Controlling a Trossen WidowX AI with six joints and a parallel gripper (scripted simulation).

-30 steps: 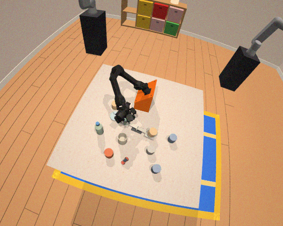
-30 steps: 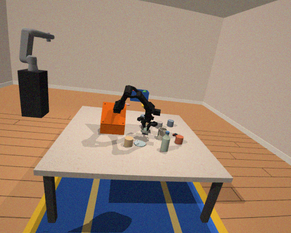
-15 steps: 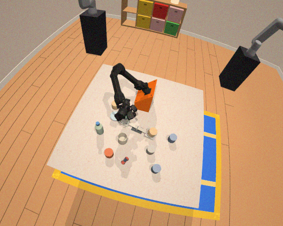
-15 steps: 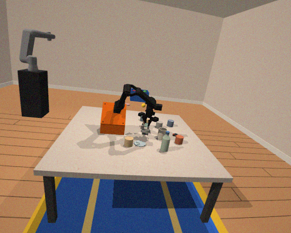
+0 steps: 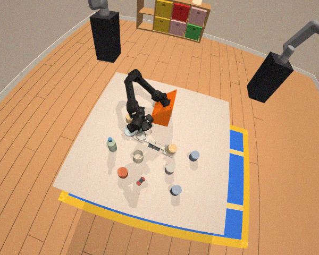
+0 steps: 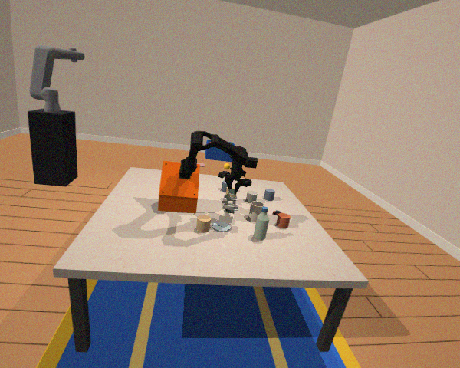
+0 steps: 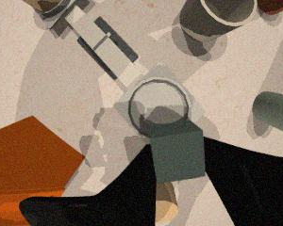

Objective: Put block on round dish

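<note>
Right now my gripper tip is 160 mm above the pale blue round dish, 100 mm to the left of it and 50 mm past it. Also, from my gripper tip: green block: 10 mm above; grey balance beam: 130 mm to the left, 130 mm below, 20 mm ahead; balance: 140 mm below, 130 mm to the left, 30 mm ahead.
</note>
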